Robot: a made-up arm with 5 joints.
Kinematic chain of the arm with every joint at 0, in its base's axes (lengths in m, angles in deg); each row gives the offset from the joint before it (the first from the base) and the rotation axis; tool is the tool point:
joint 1: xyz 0 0 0.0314 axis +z
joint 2: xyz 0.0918 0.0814 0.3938 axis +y
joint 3: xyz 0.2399 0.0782 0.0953 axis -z
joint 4: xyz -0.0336 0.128 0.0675 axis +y
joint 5: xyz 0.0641 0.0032 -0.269 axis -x
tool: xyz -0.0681 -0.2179 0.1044
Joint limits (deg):
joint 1: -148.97..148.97
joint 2: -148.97..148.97
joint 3: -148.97..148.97
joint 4: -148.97..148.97
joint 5: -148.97..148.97
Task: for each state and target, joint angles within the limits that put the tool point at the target. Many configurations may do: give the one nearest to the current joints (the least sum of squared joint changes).
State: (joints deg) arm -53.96 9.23 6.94 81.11 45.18
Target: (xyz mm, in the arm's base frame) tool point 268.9 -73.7 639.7
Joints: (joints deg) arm -62.31 -19.37 6.16 93.59 41.16
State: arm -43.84 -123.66 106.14 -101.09 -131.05
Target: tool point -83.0 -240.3 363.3
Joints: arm -28.63 -126.95 137.03 -80.75 -113.73
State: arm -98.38 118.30 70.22 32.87 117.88
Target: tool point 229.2 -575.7 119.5
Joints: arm -119.75 58.00 52.80 56.15 122.42
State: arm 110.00 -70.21 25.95 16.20 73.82
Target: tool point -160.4 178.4 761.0
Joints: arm 62.79 -68.09 70.07 -0.82 53.89
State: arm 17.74 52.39 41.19 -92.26 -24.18
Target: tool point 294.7 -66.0 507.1
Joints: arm 2.00 24.20 85.15 -89.57 -23.70
